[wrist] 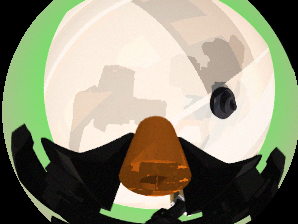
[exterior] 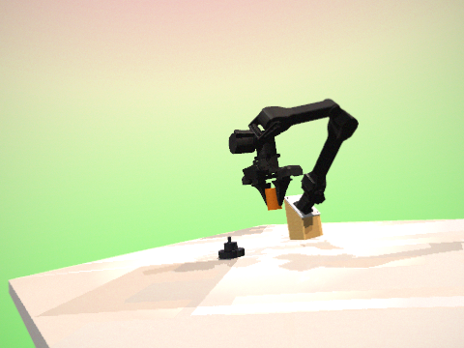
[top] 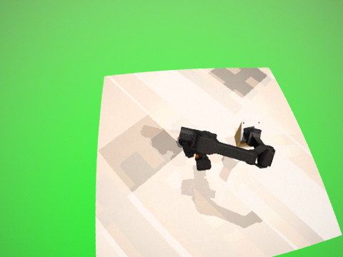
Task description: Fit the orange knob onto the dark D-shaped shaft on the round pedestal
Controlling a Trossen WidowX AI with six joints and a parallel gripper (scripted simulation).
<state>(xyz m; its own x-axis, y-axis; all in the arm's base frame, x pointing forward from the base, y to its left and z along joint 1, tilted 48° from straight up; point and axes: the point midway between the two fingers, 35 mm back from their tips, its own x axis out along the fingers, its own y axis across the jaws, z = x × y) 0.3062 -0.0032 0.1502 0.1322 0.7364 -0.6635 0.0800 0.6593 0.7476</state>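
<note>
My gripper tip is now 20 mm short of the dark round pedestal, 180 mm to the left of it and 110 mm above it. Also, from my gripper tip: orange knob (20 mm above).
</note>
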